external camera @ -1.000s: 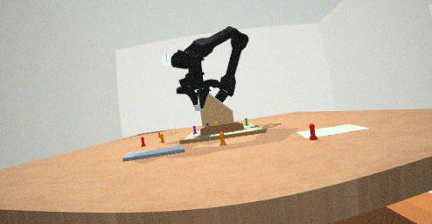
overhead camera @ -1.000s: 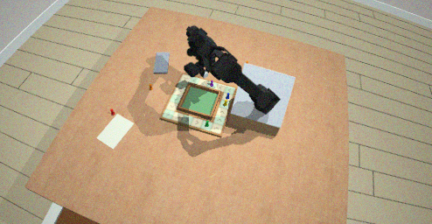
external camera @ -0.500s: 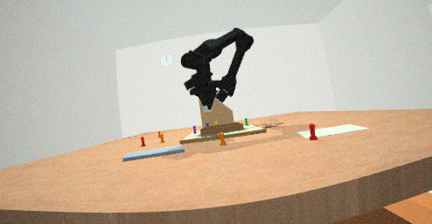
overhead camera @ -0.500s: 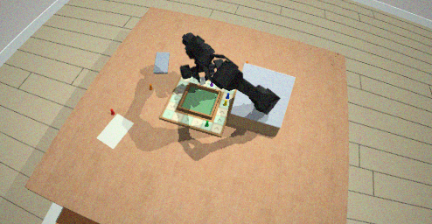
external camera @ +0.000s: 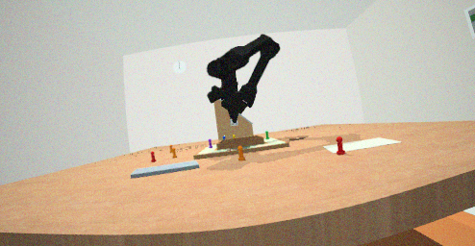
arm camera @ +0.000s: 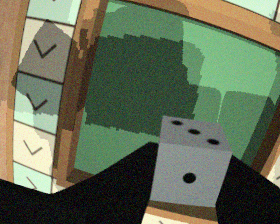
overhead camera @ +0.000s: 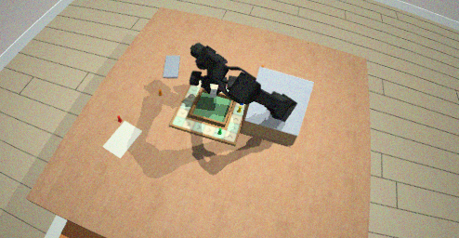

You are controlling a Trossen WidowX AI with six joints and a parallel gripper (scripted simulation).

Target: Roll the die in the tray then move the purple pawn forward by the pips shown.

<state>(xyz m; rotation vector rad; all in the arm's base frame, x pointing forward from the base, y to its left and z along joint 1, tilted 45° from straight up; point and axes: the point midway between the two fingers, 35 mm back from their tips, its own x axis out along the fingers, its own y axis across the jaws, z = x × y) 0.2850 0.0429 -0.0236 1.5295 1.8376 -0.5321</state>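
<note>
Right now my gripper tip is 20 mm past the purple pawn, 100 mm to the left of it and 70 mm above it. From my gripper tip the other things lie so: white die (right at my gripper tip); then green tray (10 mm to the left, 90 mm below); then yellow pawn (120 mm behind, 20 mm to the right, 70 mm below).
</note>
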